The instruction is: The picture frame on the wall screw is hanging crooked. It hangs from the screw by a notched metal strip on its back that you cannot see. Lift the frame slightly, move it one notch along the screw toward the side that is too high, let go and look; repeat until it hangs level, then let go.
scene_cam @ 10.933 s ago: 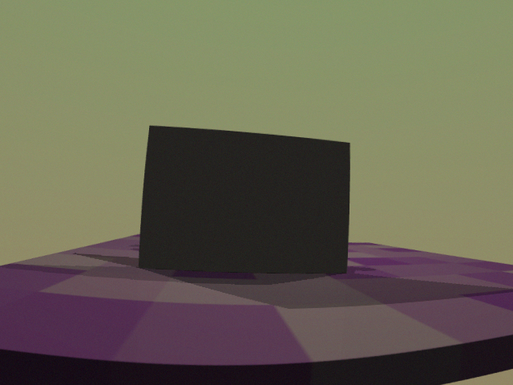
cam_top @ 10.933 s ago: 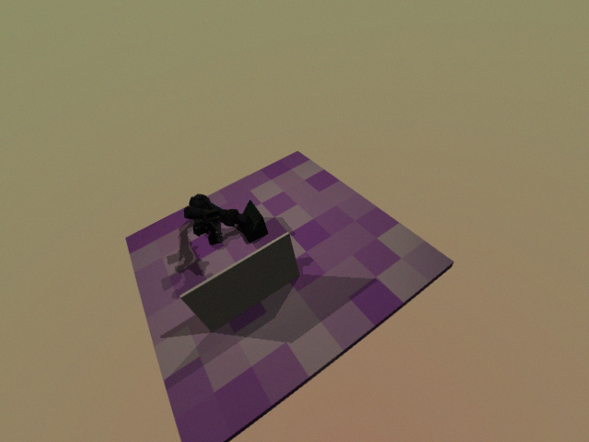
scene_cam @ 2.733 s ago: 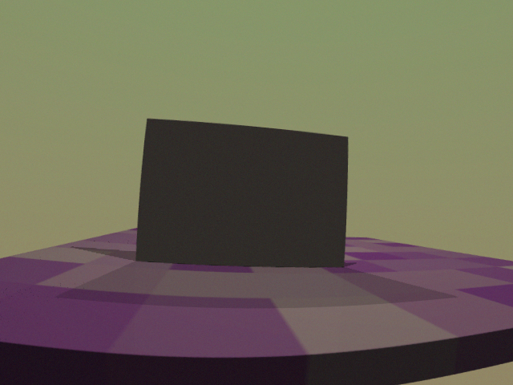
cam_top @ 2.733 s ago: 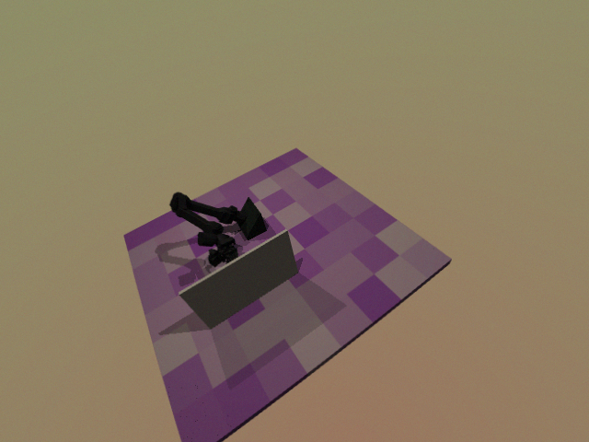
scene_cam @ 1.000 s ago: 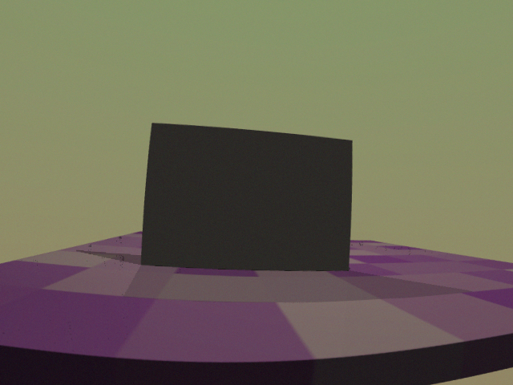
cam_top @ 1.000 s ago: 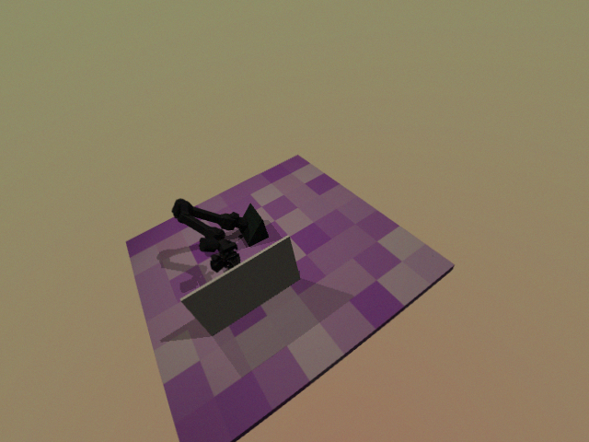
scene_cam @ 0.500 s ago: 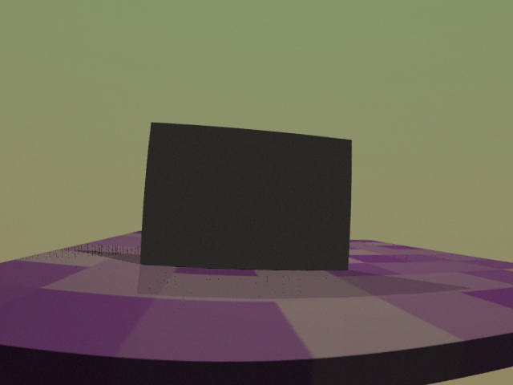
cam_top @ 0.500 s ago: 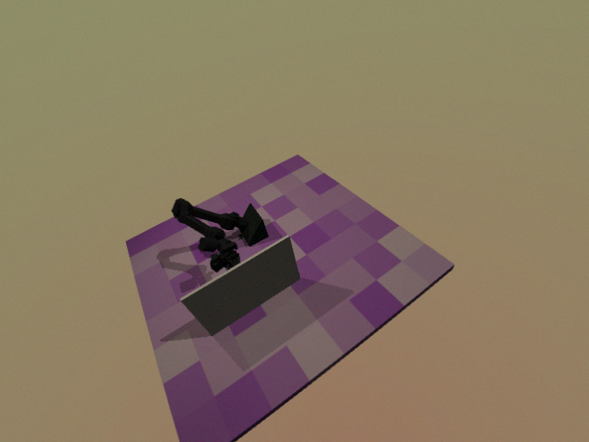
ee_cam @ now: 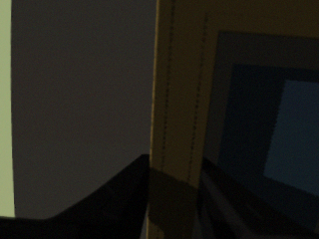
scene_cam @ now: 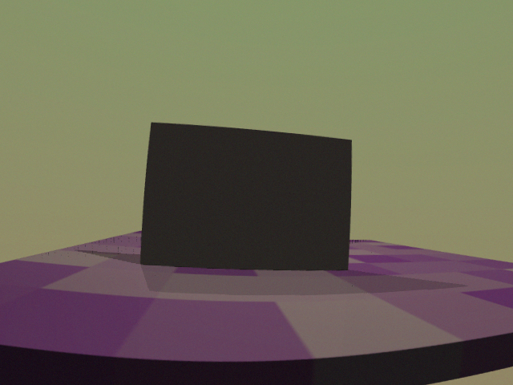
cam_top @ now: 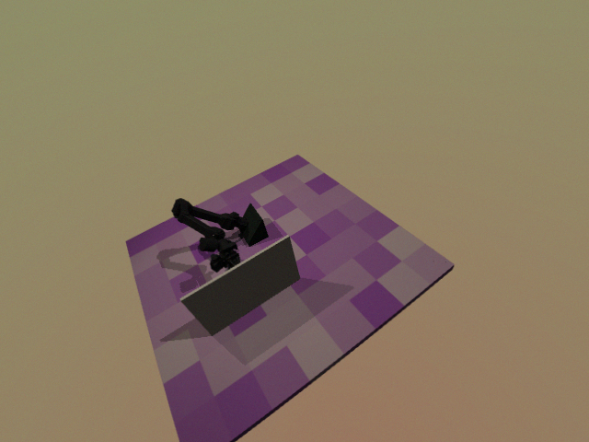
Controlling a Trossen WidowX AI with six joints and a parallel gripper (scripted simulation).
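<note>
The picture frame lies 5 cm below my gripper tip. From my gripper tip the other things lie so: wall panel: 7 cm below, 2 cm ahead.
</note>
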